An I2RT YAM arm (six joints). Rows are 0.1 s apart.
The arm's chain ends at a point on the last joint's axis. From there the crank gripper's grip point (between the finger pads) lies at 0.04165 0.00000 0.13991 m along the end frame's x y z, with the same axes.
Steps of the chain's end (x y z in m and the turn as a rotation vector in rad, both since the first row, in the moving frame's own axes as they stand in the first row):
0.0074 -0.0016 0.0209 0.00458 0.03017 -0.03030
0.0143 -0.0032 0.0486 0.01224 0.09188 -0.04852
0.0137 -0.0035 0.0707 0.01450 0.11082 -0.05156
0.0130 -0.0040 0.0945 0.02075 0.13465 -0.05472
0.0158 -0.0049 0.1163 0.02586 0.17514 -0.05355
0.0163 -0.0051 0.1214 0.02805 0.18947 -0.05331
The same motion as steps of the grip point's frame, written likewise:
0.0116 -0.0036 0.0196 0.00458 0.03017 -0.03030
0.0269 -0.0072 0.0442 0.01224 0.09188 -0.04852
0.0288 -0.0080 0.0652 0.01450 0.11082 -0.05156
0.0313 -0.0096 0.0876 0.02075 0.13465 -0.05472
0.0394 -0.0113 0.1068 0.02586 0.17514 -0.05355
0.0417 -0.0118 0.1110 0.02805 0.18947 -0.05331

